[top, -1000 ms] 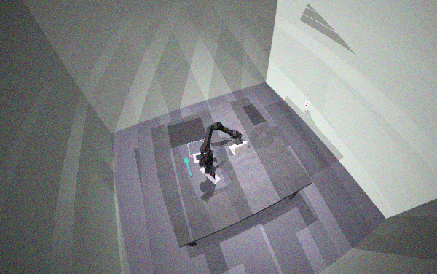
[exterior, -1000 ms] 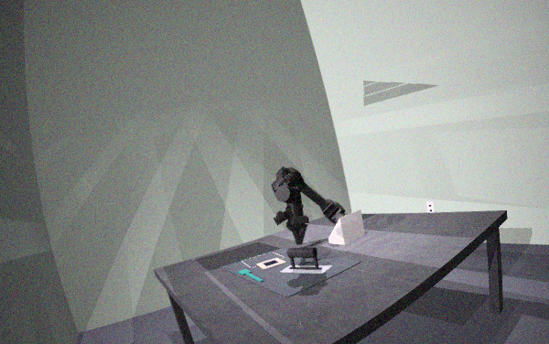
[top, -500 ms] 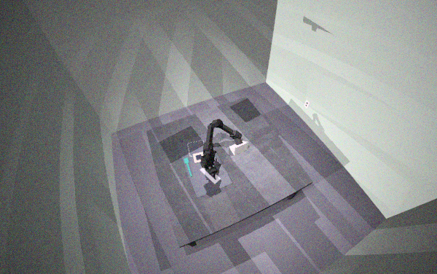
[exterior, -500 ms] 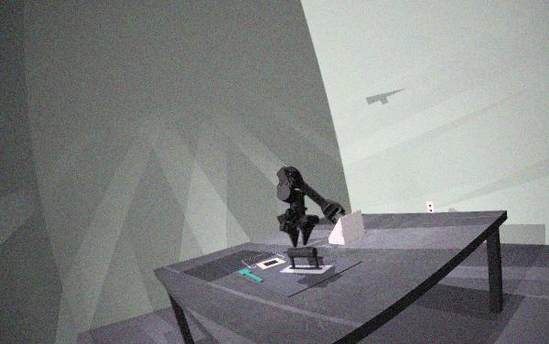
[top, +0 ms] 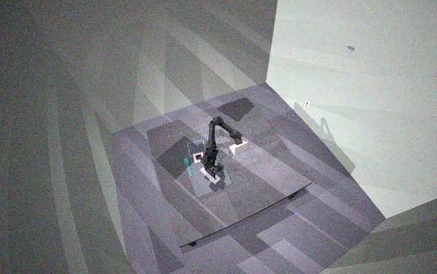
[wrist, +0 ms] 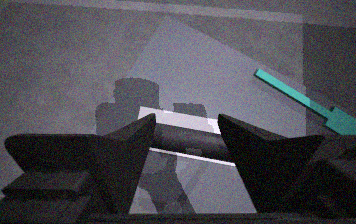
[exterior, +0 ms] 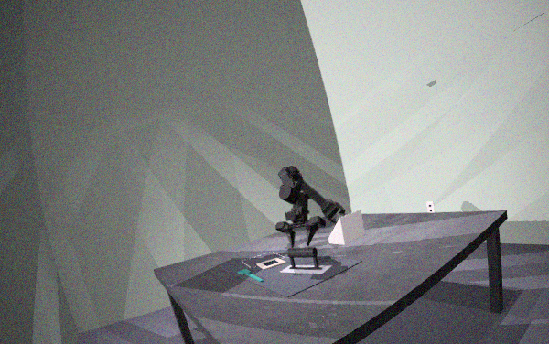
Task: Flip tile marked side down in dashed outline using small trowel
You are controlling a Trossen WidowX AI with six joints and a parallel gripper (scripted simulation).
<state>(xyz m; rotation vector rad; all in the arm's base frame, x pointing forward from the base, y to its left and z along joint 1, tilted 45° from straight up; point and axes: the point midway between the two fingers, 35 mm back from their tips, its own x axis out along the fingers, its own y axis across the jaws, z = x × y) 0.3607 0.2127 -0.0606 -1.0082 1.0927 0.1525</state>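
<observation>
My gripper tip is now 20 mm short of the dark mat, 180 mm to the left of it and 120 mm above it. The rest, counted from my gripper tip: teal trowel 150 mm ahead, 190 mm to the right, 100 mm below; then tile 30 mm ahead, 240 mm to the right, 100 mm below.
</observation>
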